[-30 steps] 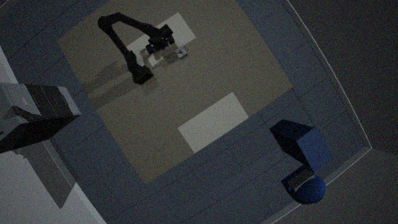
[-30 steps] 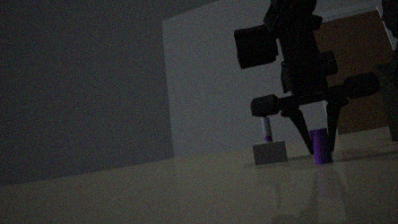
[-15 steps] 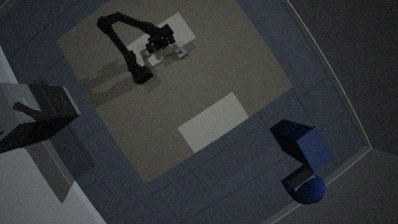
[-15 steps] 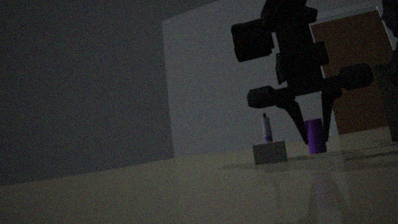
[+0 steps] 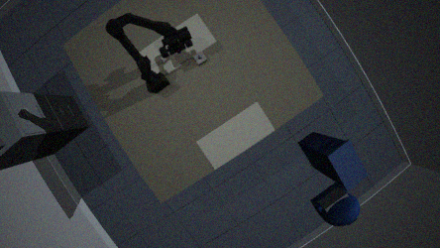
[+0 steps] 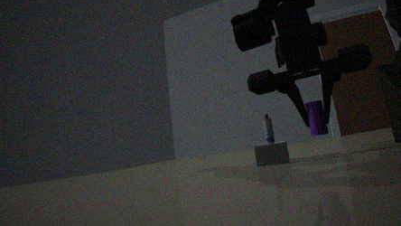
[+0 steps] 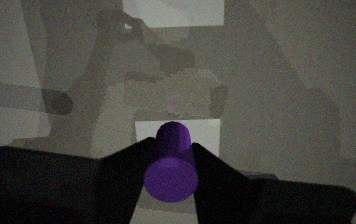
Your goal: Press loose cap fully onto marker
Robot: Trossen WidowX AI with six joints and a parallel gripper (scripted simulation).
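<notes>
The grey holder block lies 100 mm to the right of my gripper tip, 90 mm ahead of it and 40 mm below it. From my gripper tip the other things lie so: purple cap (10 mm above).
</notes>
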